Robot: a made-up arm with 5 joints.
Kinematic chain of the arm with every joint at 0, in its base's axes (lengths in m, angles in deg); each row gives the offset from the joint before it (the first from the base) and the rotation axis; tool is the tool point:
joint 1: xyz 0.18 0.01 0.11 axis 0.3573 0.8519 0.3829
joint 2: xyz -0.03 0 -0.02 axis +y
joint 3: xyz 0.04 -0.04 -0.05 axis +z
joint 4: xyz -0.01 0 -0.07 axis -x
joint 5: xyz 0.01 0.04 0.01 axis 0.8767 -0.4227 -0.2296
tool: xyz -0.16 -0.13 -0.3
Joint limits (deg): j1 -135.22..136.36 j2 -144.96..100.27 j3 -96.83..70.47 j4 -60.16..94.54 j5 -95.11..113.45
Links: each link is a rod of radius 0.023 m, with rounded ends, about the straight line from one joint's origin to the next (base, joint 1, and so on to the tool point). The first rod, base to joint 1, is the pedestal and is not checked.
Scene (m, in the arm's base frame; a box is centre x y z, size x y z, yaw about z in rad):
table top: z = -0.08
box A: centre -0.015 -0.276 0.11 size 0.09 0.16 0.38 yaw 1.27
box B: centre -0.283 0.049 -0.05 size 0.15 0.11 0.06 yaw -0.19
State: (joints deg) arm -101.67 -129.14 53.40 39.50 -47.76
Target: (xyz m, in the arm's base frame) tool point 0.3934 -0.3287 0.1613
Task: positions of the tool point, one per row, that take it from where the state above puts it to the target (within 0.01 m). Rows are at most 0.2 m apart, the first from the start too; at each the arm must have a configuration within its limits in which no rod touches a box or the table.
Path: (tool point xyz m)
1: -0.1860 -0.1160 0.0789
2: -0.2100 -0.0829 0.2114
3: -0.1712 -0.0631 0.3513
4: -0.0724 -0.0562 0.4694
5: 0.0716 -0.0567 0.5402
6: 0.2360 -0.0567 0.5474
7: 0.3910 -0.0481 0.4878
8: 0.5078 -0.0247 0.3725
9: 0.4854 -0.0428 0.4133
10: 0.4641 -0.0912 0.4316
11: 0.4483 -0.1604 0.4172
12: 0.4362 -0.2348 0.3646
13: 0.4212 -0.2962 0.2755
14: 0.3934 -0.3287 0.1613

